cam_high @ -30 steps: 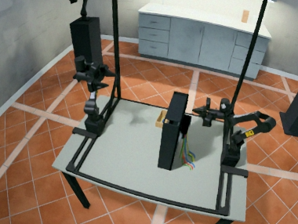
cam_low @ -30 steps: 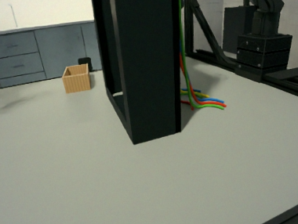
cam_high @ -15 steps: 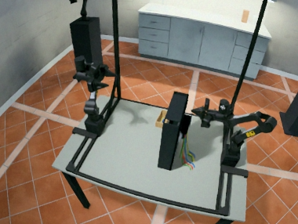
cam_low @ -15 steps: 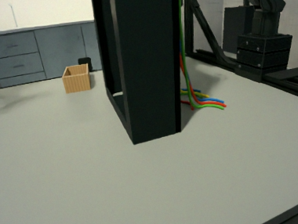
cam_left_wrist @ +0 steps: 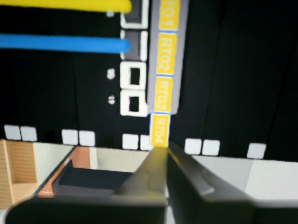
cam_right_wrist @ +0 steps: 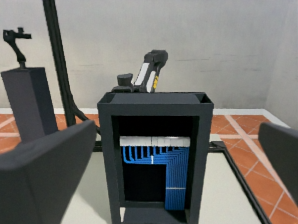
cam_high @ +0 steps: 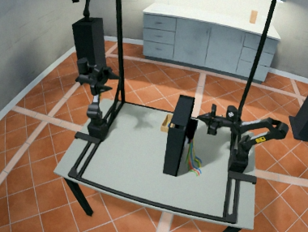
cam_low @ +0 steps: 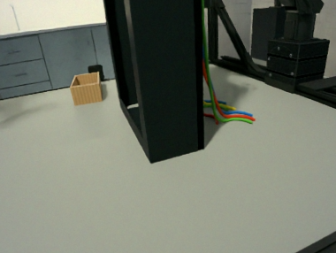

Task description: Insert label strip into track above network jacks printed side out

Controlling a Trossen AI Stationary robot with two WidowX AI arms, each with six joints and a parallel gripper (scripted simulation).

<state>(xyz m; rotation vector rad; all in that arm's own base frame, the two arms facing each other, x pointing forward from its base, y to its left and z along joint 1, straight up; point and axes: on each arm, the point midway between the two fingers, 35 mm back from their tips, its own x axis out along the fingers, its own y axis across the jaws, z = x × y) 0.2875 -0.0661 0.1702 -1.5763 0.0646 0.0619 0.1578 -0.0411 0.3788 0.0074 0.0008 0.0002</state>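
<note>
The yellow label strip is 4 cm ahead of my left hand, 2 cm to the right of it and 1 cm below it. The rest, counted from my left hand: small box 27 cm below, 21 cm to the right, 16 cm behind.
</note>
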